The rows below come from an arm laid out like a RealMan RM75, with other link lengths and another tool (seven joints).
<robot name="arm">
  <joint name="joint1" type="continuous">
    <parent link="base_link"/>
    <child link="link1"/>
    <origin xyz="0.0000 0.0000 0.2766"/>
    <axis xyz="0 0 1"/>
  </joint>
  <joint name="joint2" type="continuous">
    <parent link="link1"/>
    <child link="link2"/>
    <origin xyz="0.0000 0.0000 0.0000" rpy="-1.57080 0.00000 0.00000"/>
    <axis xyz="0 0 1"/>
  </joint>
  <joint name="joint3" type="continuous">
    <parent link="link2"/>
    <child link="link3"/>
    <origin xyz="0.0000 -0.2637 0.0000" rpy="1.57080 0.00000 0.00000"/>
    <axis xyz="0 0 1"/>
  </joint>
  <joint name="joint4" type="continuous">
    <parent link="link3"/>
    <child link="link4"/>
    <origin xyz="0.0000 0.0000 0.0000" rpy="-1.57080 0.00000 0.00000"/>
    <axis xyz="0 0 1"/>
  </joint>
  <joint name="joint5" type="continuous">
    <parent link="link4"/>
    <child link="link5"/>
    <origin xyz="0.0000 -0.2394 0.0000" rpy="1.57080 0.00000 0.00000"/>
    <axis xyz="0 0 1"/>
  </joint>
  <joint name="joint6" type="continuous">
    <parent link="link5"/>
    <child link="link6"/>
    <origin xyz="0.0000 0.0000 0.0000" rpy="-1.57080 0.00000 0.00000"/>
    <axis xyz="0 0 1"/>
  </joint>
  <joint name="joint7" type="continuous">
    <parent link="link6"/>
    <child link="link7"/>
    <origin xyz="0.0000 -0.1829 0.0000" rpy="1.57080 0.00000 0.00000"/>
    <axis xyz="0 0 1"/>
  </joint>
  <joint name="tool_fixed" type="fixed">
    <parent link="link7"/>
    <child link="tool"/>
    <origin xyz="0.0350 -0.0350 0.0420" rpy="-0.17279 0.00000 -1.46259"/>
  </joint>
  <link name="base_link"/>
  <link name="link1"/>
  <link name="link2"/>
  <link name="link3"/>
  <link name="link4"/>
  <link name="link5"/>
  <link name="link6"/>
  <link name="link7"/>
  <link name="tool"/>
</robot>
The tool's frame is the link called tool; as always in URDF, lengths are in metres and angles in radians. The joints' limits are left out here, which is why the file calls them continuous.
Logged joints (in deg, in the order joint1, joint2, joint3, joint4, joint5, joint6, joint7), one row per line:
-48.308 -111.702 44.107 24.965 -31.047 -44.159 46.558
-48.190 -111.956 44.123 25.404 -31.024 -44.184 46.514
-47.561 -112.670 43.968 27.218 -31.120 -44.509 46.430
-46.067 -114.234 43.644 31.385 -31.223 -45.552 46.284
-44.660 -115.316 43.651 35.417 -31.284 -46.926 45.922
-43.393 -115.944 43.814 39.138 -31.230 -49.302 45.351
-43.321 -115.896 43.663 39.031 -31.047 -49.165 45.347
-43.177 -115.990 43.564 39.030 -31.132 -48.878 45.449
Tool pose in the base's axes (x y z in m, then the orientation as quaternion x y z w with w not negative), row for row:
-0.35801 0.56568 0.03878 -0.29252 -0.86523 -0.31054 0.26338
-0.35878 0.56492 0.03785 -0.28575 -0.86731 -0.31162 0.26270
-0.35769 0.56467 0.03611 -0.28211 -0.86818 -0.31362 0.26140
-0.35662 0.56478 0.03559 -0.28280 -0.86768 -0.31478 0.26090
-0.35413 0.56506 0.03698 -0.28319 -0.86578 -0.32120 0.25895
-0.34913 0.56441 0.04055 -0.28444 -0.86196 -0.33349 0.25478
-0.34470 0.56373 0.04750 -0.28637 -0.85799 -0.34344 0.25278
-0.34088 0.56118 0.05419 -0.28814 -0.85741 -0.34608 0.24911
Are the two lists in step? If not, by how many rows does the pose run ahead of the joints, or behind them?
The pose runs 2 rows behind the joints: the pose in row i belongs to the joints in row i - 2.
